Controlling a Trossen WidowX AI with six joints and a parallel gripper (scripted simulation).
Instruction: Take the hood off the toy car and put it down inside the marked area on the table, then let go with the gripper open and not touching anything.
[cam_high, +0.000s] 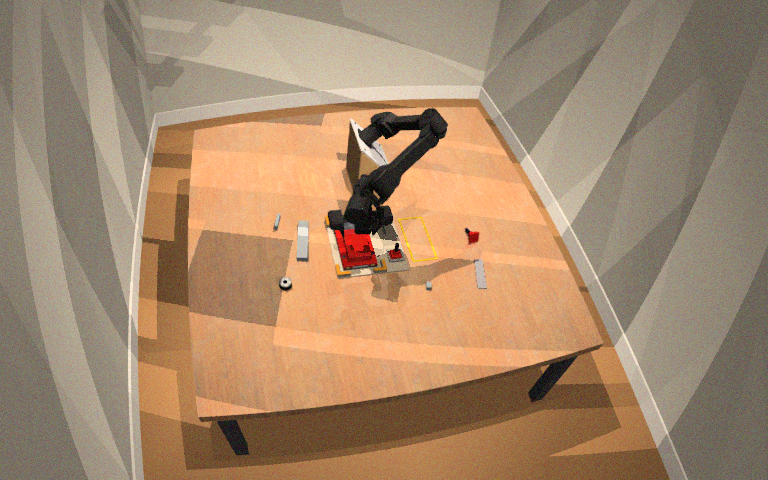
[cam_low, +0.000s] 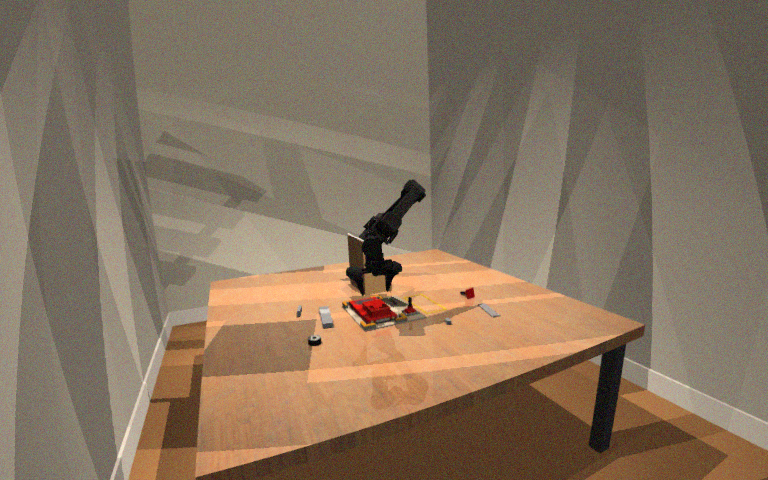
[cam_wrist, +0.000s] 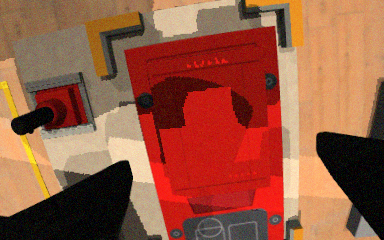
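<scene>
My gripper tip is now 50 mm above the red hood. Round my gripper tip: wheel 110 mm ahead, 230 mm to the right, 80 mm below.
</scene>
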